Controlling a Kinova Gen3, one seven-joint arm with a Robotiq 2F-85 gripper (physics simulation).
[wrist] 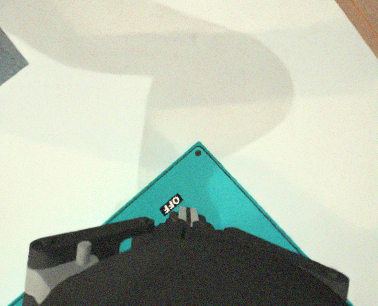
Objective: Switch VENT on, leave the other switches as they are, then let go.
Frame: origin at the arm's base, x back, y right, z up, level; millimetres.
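Seen in the pictures: gripper, between the fingertips: (186, 219).
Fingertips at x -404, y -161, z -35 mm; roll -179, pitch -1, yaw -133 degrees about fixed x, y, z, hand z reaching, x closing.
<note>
A point is followed by its place in that frame.
The teal switch panel (235, 207) {x -435, y -202, z -74 mm} shows its corner in the lower middle of the wrist view, with a dark screw at the tip. A black label reading OFF (171, 205) {x -396, y -148, z -89 mm} lies near that corner. My gripper (186, 219) {x -404, y -161, z -35 mm} is shut, with its two grey fingertips together just beside the OFF label, over the panel. No lever shows between the fingertips. The VENT lever, its ON label and the other switches do not show; the gripper's body covers that part of the panel.
A pale table top (320, 165) {x -493, y -347, z -161 mm} surrounds the panel, with shadows across it. A grey object (10, 57) {x -126, y -85, z -134 mm} shows at the left edge. A brown wooden surface (364, 17) shows at the upper right corner.
</note>
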